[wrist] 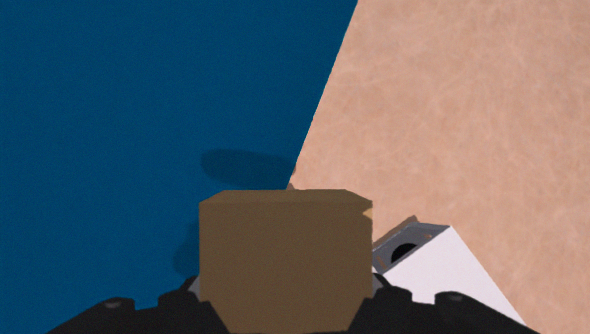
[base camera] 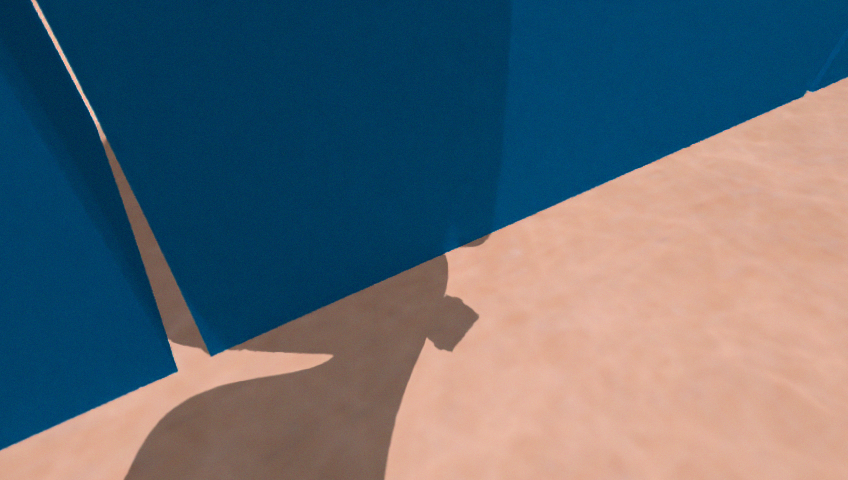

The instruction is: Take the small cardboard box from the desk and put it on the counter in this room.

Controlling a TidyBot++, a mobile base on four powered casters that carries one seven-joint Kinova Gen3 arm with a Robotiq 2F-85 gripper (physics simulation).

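Places are measured from the arm's base along level axes (x ahead, y left, z up), in millimetres.
Pixels of known places: gripper, fingertip midpoint: (wrist: 285,284).
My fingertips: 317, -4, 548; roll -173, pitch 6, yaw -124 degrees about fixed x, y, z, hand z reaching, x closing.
Observation:
Behind a point stands the place of what it marks, as x, y, z.
The small cardboard box (wrist: 286,250) @[332, -19, 595] is brown and fills the lower middle of the wrist view. My gripper (wrist: 285,284) @[317, -4, 548] is shut on it, with a black finger at its left side and one at its right side. The box is held up off the floor. The gripper and the box do not show in the base camera view. The desk does not show in either view, and I cannot tell whether the blue surfaces belong to the counter.
Large blue upright panels (base camera: 357,148) @[418, 56, -244] stand close ahead, with a narrow gap towards the left. A blue surface (wrist: 125,90) @[448, 11, 547] fills the wrist view's left side. The pinkish floor (base camera: 654,327) @[382, -204, -397] (wrist: 450,100) @[380, -616, -396] bears the arm's shadow. My white base (wrist: 450,280) @[65, -180, -14] shows at lower right.

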